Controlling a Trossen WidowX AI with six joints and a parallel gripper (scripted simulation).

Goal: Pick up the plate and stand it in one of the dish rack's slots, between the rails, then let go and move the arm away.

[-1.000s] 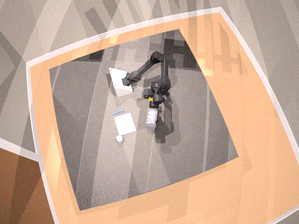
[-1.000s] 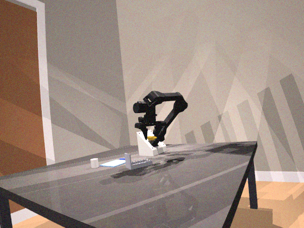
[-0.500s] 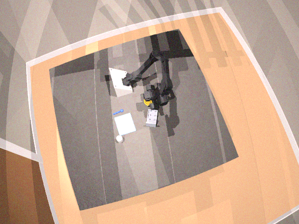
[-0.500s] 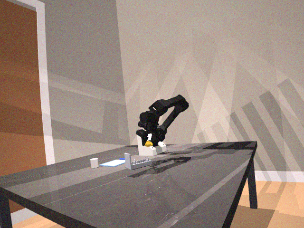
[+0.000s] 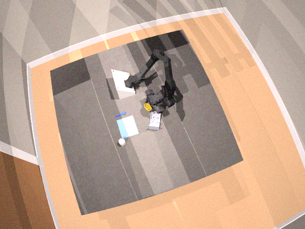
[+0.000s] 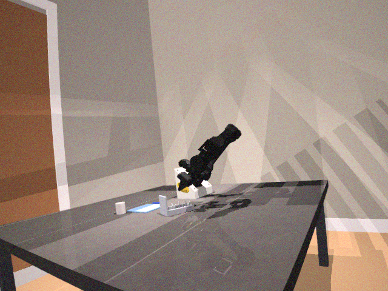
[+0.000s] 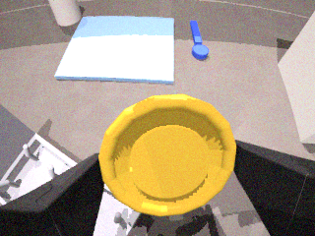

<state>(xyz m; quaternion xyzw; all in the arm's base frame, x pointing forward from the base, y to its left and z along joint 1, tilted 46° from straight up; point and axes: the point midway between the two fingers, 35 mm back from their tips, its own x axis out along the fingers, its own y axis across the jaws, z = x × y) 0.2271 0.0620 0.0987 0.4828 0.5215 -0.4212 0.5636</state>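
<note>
Right now my gripper tip is 90 mm short of the dish rack, 30 mm to the right of it and 60 mm above it. From my gripper tip the other things lie so: yellow plate (right at my gripper tip); blue spoon (40 mm behind, 190 mm to the right, 80 mm below); mat (70 mm ahead, 180 mm to the right, 80 mm below).
</note>
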